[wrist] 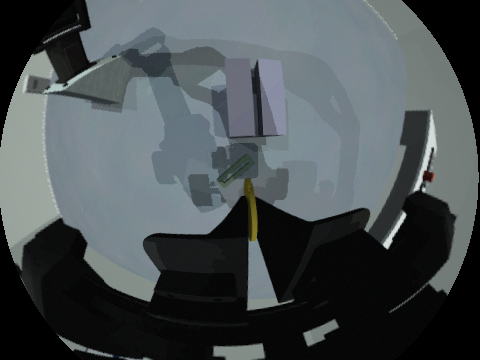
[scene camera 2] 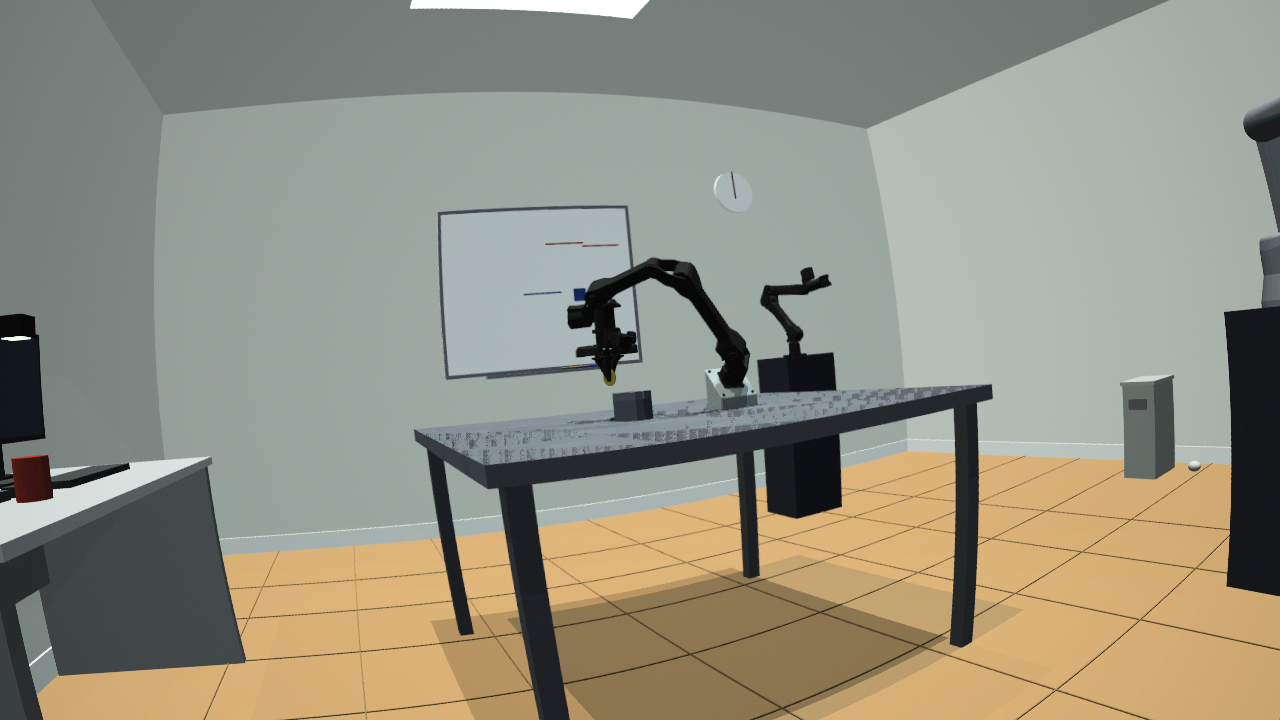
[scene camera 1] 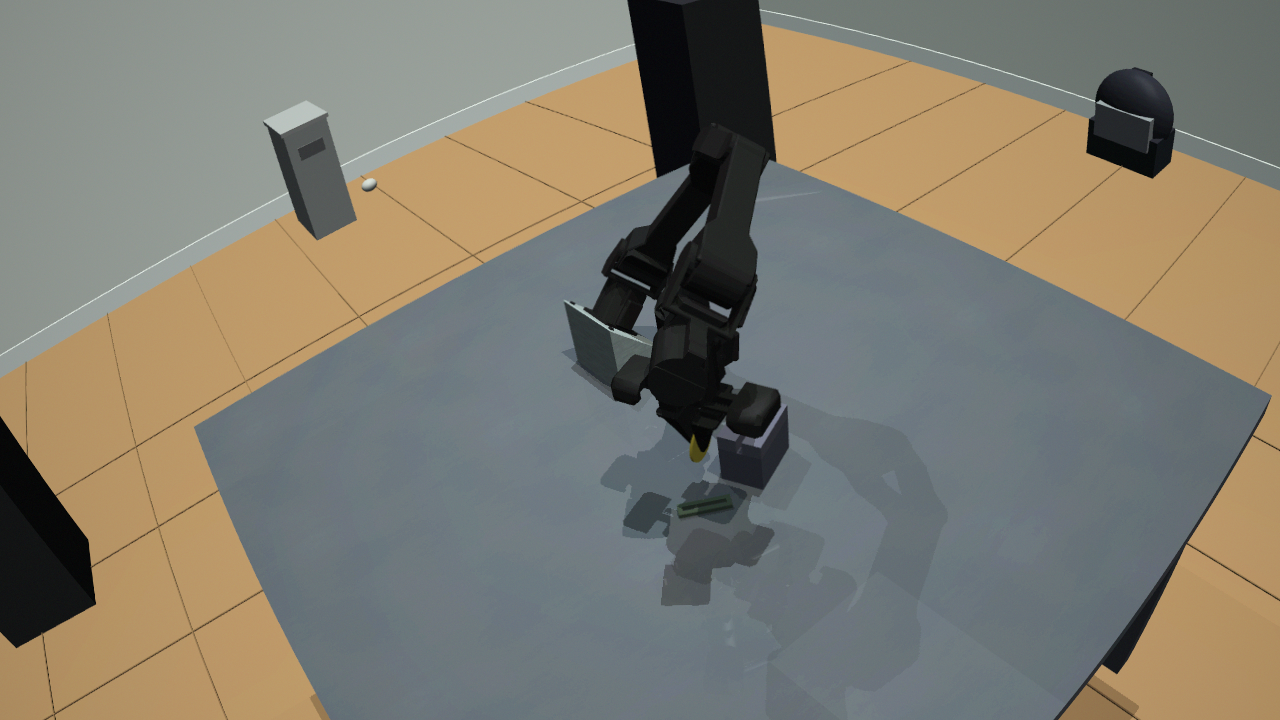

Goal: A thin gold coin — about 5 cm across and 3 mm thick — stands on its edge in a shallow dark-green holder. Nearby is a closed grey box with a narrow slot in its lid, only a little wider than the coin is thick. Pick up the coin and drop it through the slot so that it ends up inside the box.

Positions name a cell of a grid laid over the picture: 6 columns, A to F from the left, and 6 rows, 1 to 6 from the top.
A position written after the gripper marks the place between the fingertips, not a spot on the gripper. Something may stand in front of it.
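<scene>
Gripper (scene camera 1: D4) (scene camera 2: C4) (wrist: D4), carrying a gold coin.
</scene>
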